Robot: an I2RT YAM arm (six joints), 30 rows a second.
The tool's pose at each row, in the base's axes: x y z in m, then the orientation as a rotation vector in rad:
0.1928, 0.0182, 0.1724, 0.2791, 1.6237, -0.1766
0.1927, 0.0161, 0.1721, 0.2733, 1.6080, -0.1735
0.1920, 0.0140, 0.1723, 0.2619, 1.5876, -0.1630
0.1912, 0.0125, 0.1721, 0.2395, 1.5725, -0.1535
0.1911, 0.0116, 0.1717, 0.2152, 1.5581, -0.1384
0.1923, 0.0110, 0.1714, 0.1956, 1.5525, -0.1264
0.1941, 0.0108, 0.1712, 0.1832, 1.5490, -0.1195
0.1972, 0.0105, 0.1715, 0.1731, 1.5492, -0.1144
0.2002, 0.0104, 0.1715, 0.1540, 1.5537, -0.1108
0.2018, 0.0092, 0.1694, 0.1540, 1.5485, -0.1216
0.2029, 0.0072, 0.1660, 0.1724, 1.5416, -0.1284
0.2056, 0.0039, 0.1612, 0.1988, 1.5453, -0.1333
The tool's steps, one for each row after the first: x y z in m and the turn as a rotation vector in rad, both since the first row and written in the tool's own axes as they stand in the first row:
0.0002, -0.0021, 0.0005, -0.0055, -0.0160, 0.0006
-0.0002, -0.0043, 0.0004, -0.0193, -0.0369, 0.0028
0.0000, -0.0059, 0.0001, -0.0393, -0.0540, -0.0035
0.0003, -0.0068, 0.0003, -0.0642, -0.0701, -0.0077
0.0005, -0.0071, 0.0016, -0.0842, -0.0770, -0.0122
0.0006, -0.0068, 0.0034, -0.0964, -0.0814, -0.0154
0.0001, -0.0062, 0.0064, -0.1060, -0.0819, -0.0189
-0.0001, -0.0054, 0.0093, -0.1202, -0.0793, -0.0297
0.0018, -0.0062, 0.0114, -0.1131, -0.0853, -0.0355
0.0050, -0.0080, 0.0132, -0.0973, -0.0907, -0.0268
0.0094, -0.0106, 0.0171, -0.0777, -0.0843, -0.0132

